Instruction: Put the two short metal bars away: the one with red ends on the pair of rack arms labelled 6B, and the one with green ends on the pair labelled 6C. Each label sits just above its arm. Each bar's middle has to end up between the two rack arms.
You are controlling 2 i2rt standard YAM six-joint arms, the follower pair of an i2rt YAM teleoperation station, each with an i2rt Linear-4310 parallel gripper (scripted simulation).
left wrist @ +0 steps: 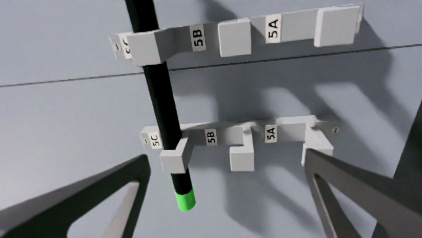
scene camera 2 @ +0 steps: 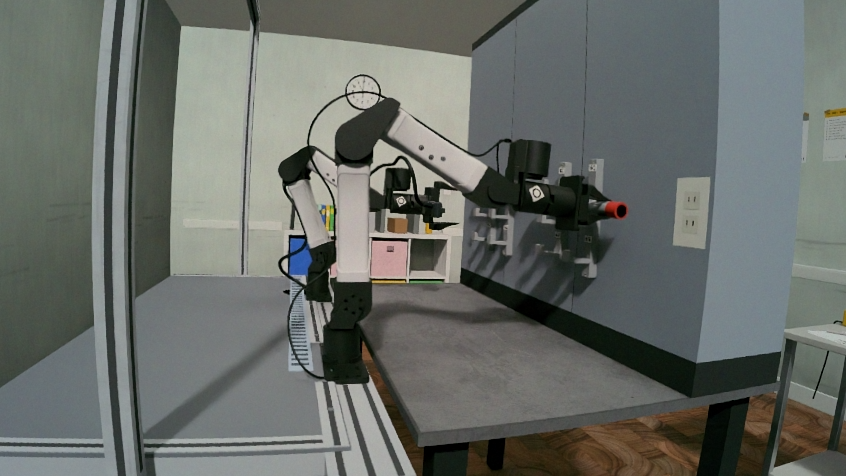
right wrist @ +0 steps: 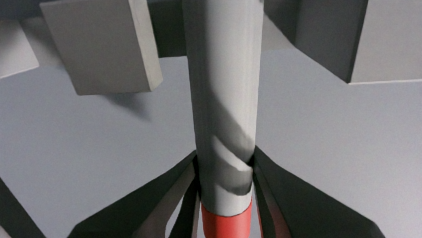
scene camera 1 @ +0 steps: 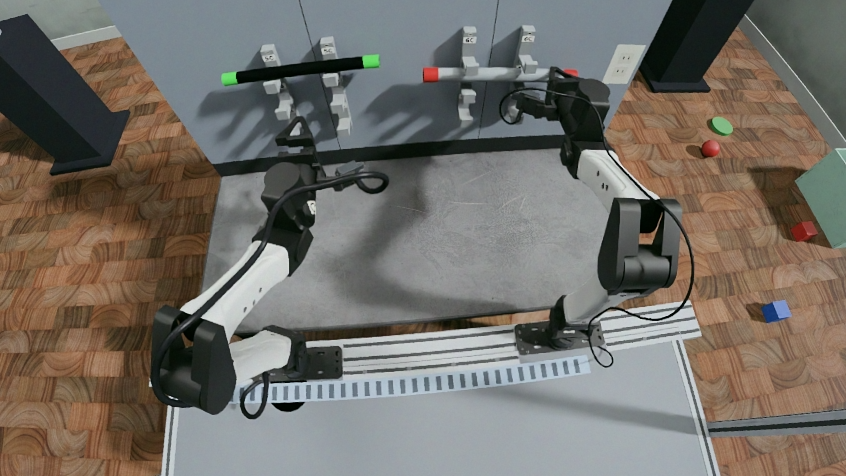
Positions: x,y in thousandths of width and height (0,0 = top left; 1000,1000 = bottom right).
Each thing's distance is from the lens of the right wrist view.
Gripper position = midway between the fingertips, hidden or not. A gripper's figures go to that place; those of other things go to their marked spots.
right gripper (right wrist: 534,653): 12 cm
red-ended bar (right wrist: 530,216): 7 cm
